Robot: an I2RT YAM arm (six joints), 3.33 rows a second.
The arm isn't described. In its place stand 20 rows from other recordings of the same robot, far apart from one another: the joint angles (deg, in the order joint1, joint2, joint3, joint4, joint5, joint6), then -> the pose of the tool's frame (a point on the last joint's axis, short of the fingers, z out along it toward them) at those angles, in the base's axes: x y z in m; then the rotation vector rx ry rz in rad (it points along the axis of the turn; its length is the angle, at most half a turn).
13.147 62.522 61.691 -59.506 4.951 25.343 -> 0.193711, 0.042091, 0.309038, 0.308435, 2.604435, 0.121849
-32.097 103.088 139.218 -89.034 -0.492 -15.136 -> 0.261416, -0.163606, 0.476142, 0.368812, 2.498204, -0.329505
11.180 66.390 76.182 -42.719 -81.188 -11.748 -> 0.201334, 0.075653, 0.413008, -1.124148, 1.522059, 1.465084
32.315 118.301 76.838 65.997 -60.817 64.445 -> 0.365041, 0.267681, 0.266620, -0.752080, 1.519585, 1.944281
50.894 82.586 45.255 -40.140 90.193 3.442 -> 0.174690, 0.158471, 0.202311, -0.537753, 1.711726, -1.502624
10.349 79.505 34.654 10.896 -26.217 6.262 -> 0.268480, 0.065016, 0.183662, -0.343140, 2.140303, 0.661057
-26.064 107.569 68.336 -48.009 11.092 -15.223 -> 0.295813, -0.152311, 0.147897, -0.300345, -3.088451, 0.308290
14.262 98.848 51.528 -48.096 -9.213 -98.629 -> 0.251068, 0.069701, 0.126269, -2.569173, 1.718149, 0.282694
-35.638 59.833 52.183 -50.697 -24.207 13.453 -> 0.166182, -0.101180, 0.277967, 0.899027, 2.333906, 0.389201
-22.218 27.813 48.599 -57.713 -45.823 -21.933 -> 0.077462, -0.004060, 0.320356, -0.413470, 1.983385, 0.404376
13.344 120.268 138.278 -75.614 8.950 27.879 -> 0.415777, 0.092931, 0.382145, 0.381329, 2.530423, 0.074211
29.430 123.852 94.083 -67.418 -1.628 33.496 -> 0.344236, 0.195366, 0.154462, -0.109797, -3.017161, 0.062375
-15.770 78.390 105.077 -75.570 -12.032 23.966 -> 0.223727, -0.055470, 0.453762, 0.733121, 2.310451, 0.319519
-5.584 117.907 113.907 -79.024 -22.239 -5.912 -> 0.404528, -0.026012, 0.283404, -0.043513, 2.931608, 0.555423
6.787 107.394 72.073 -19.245 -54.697 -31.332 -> 0.382186, 0.074744, 0.195680, -1.054339, 1.946560, 0.955530
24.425 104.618 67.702 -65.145 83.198 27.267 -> 0.289774, 0.092777, 0.193280, -0.142058, 2.064075, -1.740748
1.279 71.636 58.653 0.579 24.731 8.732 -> 0.293153, -0.008352, 0.344640, 0.420921, 1.723742, -0.259060
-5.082 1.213 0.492 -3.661 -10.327 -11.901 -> 0.110628, -0.003431, 0.167672, -0.234691, 1.629794, -0.077787
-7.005 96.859 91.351 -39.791 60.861 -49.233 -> 0.358881, -0.075425, 0.346900, -0.324042, 2.449471, -1.709718
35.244 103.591 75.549 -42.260 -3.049 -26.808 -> 0.295702, 0.211254, 0.204747, -1.454583, 2.393241, 0.110094
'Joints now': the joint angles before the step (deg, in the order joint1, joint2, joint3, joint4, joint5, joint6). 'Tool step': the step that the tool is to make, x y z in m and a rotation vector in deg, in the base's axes. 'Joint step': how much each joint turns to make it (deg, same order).
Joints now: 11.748 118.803 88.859 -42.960 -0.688 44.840
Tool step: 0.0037 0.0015 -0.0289 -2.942 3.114 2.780
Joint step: 0.221 4.138 0.004 0.484 1.486 -3.058
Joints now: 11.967 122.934 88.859 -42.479 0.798 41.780
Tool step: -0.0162 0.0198 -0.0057 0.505 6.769 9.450
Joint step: 2.870 0.523 -0.009 -6.024 -3.190 -6.113
